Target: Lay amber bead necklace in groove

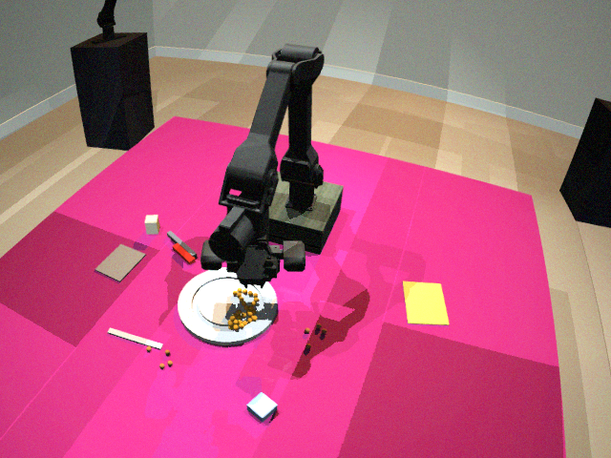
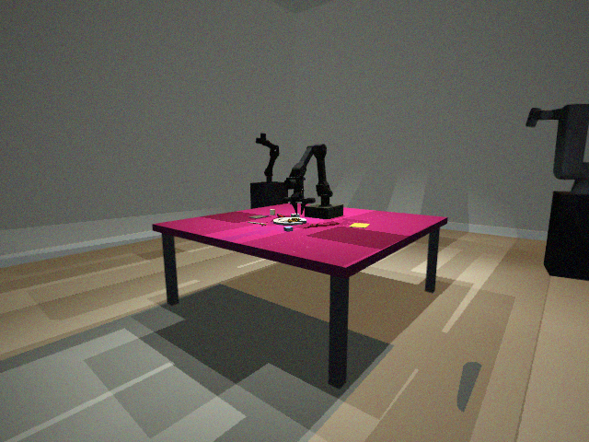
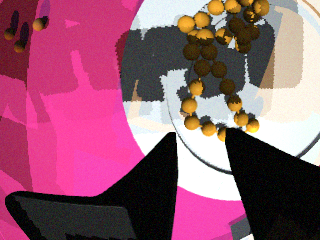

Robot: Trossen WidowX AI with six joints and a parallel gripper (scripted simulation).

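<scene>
My gripper tip is now 2 cm short of the round bead board, 5 cm to the left of it and 4 cm above it. Round my gripper tip: white block (13 cm behind, 10 cm to the right, 3 cm below); blue block (24 cm ahead, 7 cm to the left, 4 cm below); red-handled tool (11 cm behind, 20 cm to the right, 4 cm below).
</scene>
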